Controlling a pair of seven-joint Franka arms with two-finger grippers.
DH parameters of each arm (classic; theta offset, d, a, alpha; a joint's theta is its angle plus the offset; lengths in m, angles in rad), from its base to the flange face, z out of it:
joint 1: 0 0.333 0 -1.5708
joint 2: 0 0 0 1.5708
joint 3: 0 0.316 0.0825 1.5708
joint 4: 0 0 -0.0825 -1.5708
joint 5: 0 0.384 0 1.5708
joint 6: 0 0 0.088 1.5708
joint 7: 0 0.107 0 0
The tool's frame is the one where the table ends.
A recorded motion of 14 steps. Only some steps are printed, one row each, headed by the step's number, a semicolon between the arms.
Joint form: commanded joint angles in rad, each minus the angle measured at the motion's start. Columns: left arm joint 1, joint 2, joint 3, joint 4, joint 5, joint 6, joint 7; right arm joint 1, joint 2, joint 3, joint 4, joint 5, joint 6, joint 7.
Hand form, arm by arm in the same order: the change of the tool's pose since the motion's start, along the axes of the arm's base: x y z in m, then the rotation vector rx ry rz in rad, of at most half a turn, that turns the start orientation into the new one. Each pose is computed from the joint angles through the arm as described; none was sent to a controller.
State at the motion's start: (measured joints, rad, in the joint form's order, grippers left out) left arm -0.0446 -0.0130 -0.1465 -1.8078 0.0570 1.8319 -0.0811; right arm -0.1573 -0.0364 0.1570 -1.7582 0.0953 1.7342 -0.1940
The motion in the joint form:
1: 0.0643 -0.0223 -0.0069 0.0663 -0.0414 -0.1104 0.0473; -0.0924 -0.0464 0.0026 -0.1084 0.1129 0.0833 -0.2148
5: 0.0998 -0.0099 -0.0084 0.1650 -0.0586 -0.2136 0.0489; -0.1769 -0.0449 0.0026 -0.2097 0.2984 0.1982 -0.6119
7: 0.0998 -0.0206 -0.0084 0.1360 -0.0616 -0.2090 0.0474; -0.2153 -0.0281 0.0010 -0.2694 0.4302 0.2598 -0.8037
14: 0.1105 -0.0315 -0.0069 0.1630 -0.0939 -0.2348 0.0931; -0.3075 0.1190 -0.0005 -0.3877 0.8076 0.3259 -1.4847
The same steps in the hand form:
1: -0.0059 0.0293 0.0342 -0.0309 0.0292 0.0216; -0.0119 -0.0390 -0.0186 0.0931 -0.0540 0.0899
5: -0.0057 0.0469 0.0655 -0.0480 0.0477 0.0564; -0.0139 -0.0758 -0.0547 0.2241 -0.1830 0.3095
7: -0.0095 0.0466 0.0579 -0.0476 0.0615 0.0585; -0.0152 -0.0940 -0.0840 0.3080 -0.2647 0.3740
14: -0.0138 0.0497 0.0744 -0.0790 0.0535 0.0249; -0.0219 -0.1358 -0.2013 0.5193 -0.5261 0.6176

